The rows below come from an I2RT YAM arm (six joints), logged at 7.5 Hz.
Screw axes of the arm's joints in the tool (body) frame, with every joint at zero. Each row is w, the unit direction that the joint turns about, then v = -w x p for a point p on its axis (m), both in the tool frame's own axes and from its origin. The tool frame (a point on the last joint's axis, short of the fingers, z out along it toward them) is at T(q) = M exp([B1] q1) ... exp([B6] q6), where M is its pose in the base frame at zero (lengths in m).
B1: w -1 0 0 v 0 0.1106 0
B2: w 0 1 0 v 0.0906 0 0.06
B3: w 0 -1 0 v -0.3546 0 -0.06
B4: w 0 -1 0 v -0.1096 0 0
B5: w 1 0 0 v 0 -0.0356 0
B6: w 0 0 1 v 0 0 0
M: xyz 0.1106 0 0.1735 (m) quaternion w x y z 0.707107 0 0.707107 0
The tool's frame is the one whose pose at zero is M.
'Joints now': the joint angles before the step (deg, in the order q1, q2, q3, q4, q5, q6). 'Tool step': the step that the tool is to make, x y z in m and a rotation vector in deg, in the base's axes. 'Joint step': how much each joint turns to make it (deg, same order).
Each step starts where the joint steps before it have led.
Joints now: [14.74 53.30 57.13 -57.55 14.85 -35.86]
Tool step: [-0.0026 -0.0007 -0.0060 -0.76 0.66 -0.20]
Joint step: [0.13 -0.66 -1.46 -0.02 0.65 -0.07]
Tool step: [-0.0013 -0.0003 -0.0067 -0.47 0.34 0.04]
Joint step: [0.08 -0.57 -1.68 0.71 0.32 -0.18]
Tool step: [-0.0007 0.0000 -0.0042 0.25 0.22 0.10]
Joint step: [0.00 -0.35 -1.05 0.53 -0.30 0.09]
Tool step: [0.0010 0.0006 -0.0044 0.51 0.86 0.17]
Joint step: [-0.04 0.31 -0.72 0.26 -0.71 0.24]
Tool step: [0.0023 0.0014 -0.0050 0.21 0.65 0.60]
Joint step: [0.15 0.54 -0.84 0.84 -0.56 -0.18]
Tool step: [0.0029 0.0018 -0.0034 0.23 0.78 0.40]
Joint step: [0.24 0.89 -0.29 0.46 -0.44 0.11]
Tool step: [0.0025 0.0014 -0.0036 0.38 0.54 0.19]
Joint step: [0.14 0.68 -0.45 0.66 -0.46 0.24]
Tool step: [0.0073 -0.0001 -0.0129 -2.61 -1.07 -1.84]
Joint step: [-0.01 1.15 -2.70 4.17 3.35 0.04]
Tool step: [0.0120 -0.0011 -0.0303 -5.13 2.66 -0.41]
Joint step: [-0.66 3.97 -4.62 5.49 3.52 -2.55]
